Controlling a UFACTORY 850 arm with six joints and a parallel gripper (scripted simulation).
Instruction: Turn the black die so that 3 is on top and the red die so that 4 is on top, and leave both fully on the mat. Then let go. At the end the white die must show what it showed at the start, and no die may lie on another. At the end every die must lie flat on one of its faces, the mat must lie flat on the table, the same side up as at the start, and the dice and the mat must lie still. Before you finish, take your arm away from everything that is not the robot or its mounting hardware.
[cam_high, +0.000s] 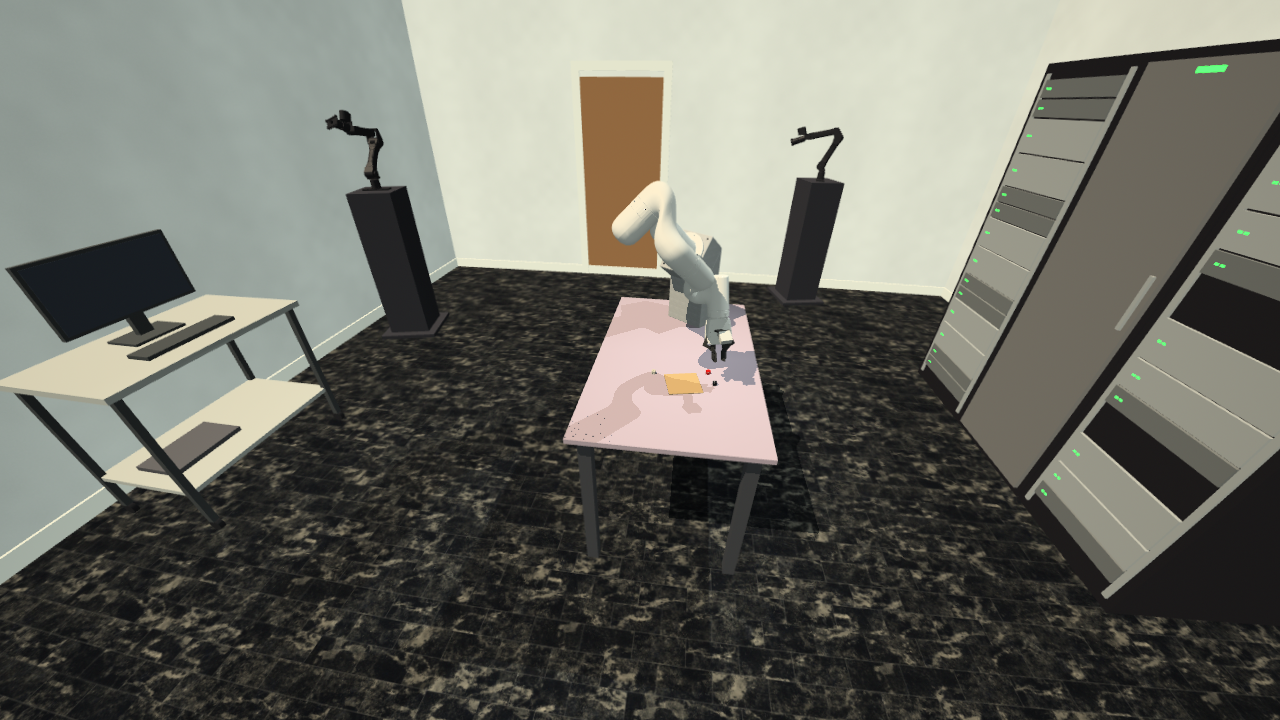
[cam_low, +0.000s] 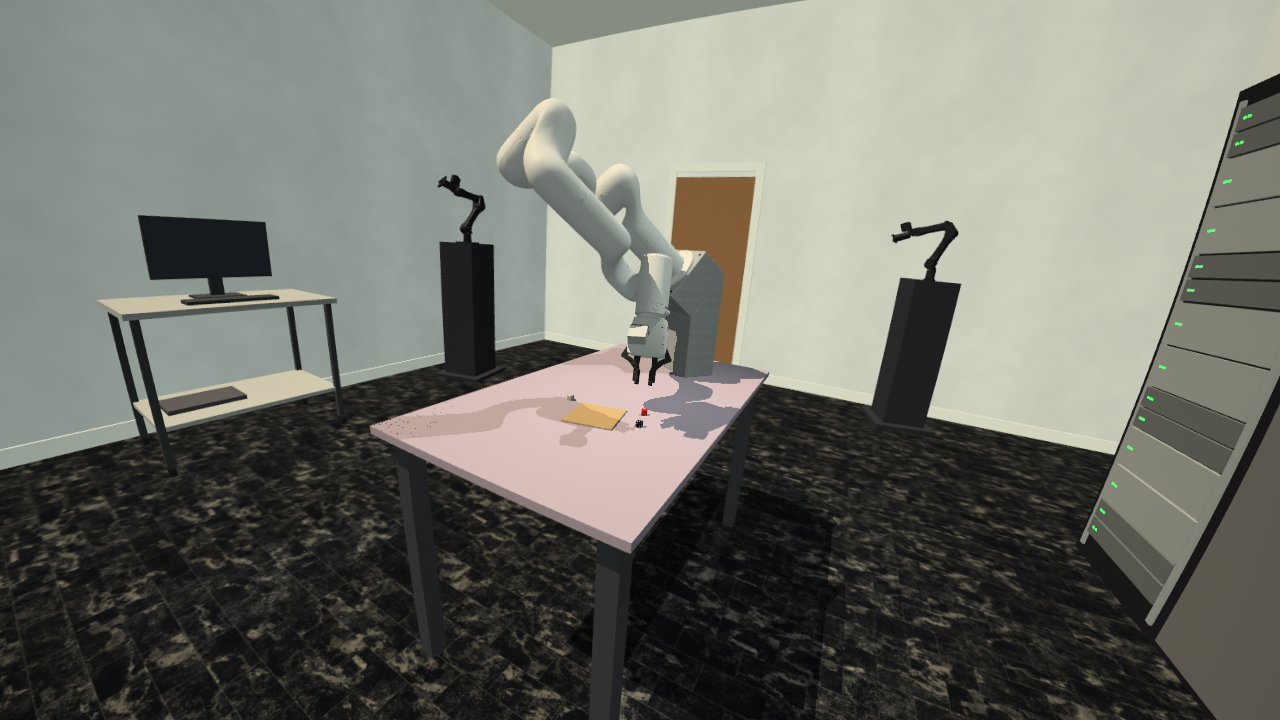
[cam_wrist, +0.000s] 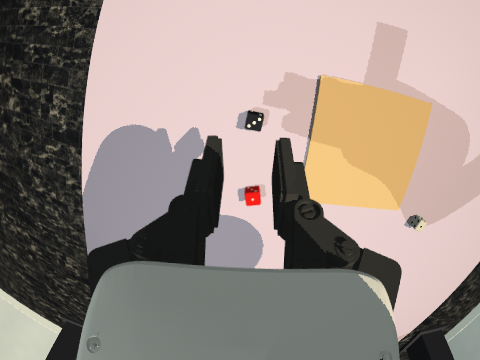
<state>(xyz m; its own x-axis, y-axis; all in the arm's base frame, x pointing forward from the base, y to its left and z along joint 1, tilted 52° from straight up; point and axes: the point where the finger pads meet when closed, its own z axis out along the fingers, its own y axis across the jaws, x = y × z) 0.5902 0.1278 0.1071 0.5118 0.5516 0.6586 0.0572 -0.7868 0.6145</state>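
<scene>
The black die is 130 mm below my hand. The rest, counted from my hand: mat (20 mm behind, 130 mm to the right, 140 mm below); then red die (80 mm behind, 10 mm to the right, 130 mm below); then white die (100 mm behind, 240 mm to the right, 130 mm below).
</scene>
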